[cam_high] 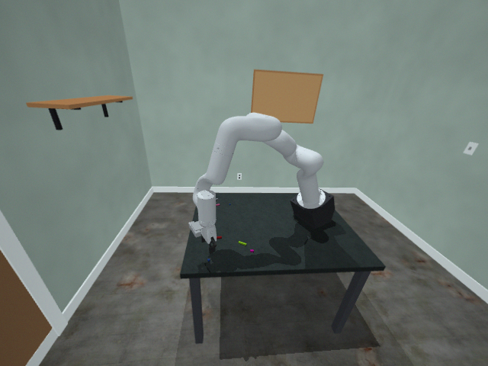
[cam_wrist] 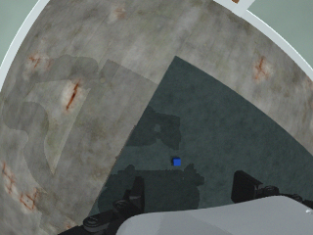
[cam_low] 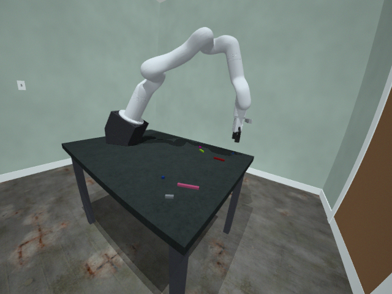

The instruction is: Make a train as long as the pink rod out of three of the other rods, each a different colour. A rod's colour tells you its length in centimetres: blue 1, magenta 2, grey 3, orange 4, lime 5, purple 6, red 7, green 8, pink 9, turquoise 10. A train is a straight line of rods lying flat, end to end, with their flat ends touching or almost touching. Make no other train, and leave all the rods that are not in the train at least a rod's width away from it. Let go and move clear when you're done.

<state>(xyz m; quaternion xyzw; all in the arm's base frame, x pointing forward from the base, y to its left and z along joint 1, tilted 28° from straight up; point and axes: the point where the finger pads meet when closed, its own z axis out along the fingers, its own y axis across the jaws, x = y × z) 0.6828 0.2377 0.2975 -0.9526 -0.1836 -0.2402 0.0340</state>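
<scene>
Right now my hand is 63 cm to the left of the grey rod, 11 cm above it and 8 cm past it. Also, from my hand: red rod 17 cm to the right, 11 cm below, 5 cm behind; then lime rod 21 cm behind, 11 cm below, 10 cm to the right; then short magenta rod 25 cm behind, 11 cm below, 3 cm to the right.
</scene>
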